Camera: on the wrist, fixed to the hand. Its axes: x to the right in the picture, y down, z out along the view.
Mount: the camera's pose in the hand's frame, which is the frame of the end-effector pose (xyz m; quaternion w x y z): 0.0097 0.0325 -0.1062 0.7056 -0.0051 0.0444 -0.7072
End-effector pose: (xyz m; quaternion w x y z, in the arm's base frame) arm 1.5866 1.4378 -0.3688 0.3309 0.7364 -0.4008 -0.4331
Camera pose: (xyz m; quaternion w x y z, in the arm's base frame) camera 1.6756 1.4292 -0.3022 0.0513 -0.8206 -0.2549 0.5090
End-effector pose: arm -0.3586 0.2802 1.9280 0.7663 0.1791 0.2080 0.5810
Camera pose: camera -0.4388 0.3015 1.8535 0.9432 -0.0504 0.3045 -0.1230
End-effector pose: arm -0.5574 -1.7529 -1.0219 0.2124 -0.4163 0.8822 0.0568
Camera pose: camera -0.6223 -1.7682 -0.9326 0.1488 -0.9213 0.3372 -0.1241
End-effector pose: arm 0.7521 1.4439 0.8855 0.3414 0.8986 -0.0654 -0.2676
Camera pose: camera 0.8183 1.4778 0.9686 0.0591 0.6905 0.6059 -0.3907
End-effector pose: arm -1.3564 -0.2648 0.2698 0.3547 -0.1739 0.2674 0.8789
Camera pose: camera -1.3740 -0.3423 0.1917 0.8591 -0.3526 0.0770 0.3629
